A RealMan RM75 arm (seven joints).
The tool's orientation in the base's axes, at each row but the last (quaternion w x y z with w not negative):
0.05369, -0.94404, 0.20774, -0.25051
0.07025, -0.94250, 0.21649, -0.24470
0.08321, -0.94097, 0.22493, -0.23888
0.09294, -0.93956, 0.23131, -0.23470
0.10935, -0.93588, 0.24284, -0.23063
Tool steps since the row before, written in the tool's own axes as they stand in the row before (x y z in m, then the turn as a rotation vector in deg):
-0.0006, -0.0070, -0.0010, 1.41, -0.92, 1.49
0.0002, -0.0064, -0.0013, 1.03, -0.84, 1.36
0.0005, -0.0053, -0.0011, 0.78, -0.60, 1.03
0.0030, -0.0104, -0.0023, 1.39, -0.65, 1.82
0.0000, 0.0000, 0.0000, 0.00, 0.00, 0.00
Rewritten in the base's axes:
0.0016, 0.0066, 0.0020, 2.19, 0.24, -0.47
0.0019, 0.0056, 0.0027, 1.79, 0.33, -0.54
0.0019, 0.0044, 0.0026, 1.34, 0.22, -0.42
0.0053, 0.0075, 0.0061, 2.22, 0.02, -0.85
0.0000, 0.0000, 0.0000, 0.00, 0.00, 0.00

